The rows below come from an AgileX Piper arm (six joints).
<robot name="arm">
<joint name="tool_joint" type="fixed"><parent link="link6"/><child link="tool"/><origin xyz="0 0 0" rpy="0 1.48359 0"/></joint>
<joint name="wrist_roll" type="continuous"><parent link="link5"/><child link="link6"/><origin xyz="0.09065 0 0.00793"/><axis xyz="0.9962 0 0.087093"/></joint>
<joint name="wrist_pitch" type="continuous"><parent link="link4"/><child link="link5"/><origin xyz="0 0 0"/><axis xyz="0 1 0"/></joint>
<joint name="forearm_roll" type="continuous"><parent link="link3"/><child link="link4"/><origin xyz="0.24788 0 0.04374"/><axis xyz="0.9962 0 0.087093"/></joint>
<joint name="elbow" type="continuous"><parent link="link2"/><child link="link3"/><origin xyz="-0.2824 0 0.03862"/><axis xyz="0 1 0"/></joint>
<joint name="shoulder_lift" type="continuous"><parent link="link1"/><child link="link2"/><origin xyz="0 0 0"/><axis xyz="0 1 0"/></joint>
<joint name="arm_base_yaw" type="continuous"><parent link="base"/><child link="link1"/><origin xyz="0 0 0.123"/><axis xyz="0 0 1"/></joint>
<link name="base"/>
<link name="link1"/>
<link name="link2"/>
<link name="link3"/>
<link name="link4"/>
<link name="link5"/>
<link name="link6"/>
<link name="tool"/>
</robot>
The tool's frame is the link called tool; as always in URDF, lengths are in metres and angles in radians. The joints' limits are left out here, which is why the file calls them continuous.
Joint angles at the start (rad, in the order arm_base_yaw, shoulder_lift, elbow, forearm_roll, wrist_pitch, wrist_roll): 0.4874, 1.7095, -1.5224, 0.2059, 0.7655, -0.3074
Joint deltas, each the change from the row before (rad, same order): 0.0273, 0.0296, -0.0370, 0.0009, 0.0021, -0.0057; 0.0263, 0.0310, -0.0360, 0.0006, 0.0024, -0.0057; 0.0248, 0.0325, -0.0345, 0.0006, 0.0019, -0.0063; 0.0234, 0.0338, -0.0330, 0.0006, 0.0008, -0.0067; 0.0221, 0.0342, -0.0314, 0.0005, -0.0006, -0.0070; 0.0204, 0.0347, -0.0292, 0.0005, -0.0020, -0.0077; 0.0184, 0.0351, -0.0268, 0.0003, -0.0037, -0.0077; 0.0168, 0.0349, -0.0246, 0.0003, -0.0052, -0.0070; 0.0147, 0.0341, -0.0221, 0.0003, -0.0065, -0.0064; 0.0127, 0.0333, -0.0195, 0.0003, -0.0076, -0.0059; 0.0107, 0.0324, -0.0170, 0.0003, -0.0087, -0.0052; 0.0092, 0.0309, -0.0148, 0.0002, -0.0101, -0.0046; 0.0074, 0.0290, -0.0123, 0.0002, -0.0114, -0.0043; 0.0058, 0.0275, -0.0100, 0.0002, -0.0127, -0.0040
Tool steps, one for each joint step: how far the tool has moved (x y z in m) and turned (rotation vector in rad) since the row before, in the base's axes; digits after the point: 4 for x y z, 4 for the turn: 0.0019, 0.0134, -0.0002, 0.0005, -0.0067, 0.0319; 0.0018, 0.0133, -0.0014, -0.0009, -0.0046, 0.0310; 0.0018, 0.0131, -0.0027, -0.0024, -0.0027, 0.0298; 0.0018, 0.0129, -0.0039, -0.0035, -0.0015, 0.0285; 0.0016, 0.0126, -0.0048, -0.0041, -0.0013, 0.0271; 0.0016, 0.0121, -0.0059, -0.0051, -0.0007, 0.0257; 0.0018, 0.0115, -0.0071, -0.0060, 0.0000, 0.0234; 0.0017, 0.0109, -0.0079, -0.0060, 0.0007, 0.0209; 0.0017, 0.0100, -0.0085, -0.0060, 0.0012, 0.0181; 0.0018, 0.0091, -0.0091, -0.0063, 0.0019, 0.0156; 0.0019, 0.0081, -0.0097, -0.0065, 0.0026, 0.0128; 0.0019, 0.0073, -0.0098, -0.0059, 0.0023, 0.0106; 0.0019, 0.0063, -0.0097, -0.0055, 0.0018, 0.0083; 0.0020, 0.0054, -0.0098, -0.0051, 0.0015, 0.0062
